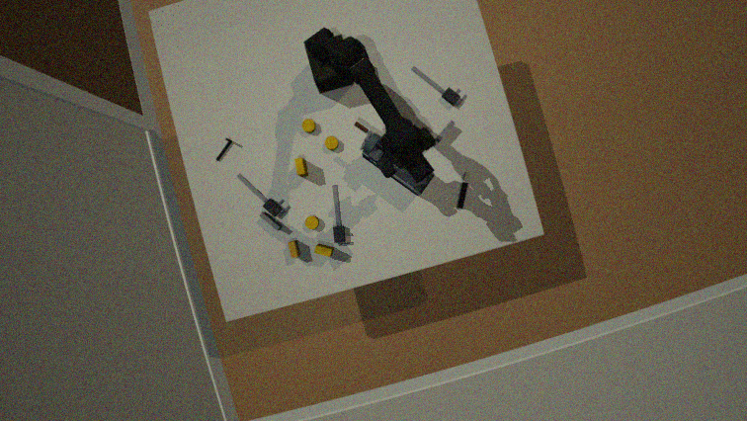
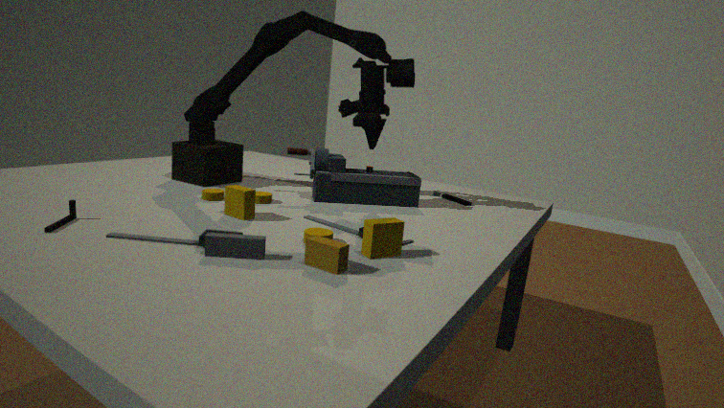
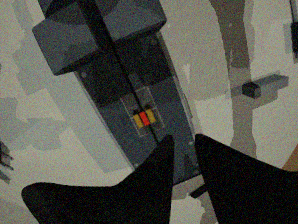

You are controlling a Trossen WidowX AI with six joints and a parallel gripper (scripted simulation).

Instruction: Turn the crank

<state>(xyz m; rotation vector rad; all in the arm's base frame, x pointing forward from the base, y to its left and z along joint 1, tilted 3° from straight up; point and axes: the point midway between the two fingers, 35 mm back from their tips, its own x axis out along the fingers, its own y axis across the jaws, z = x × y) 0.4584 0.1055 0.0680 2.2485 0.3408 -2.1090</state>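
My gripper tip is now 50 mm above the slide, 20 mm to the left of it and 10 mm short of it. The rest, counted from my gripper tip: black l-shaped key: 590 mm to the right, 350 mm behind, 120 mm below; then black bar: 180 mm to the left, 180 mm ahead, 130 mm below; then brown crank handle: 160 mm behind, 100 mm to the right, 20 mm below.
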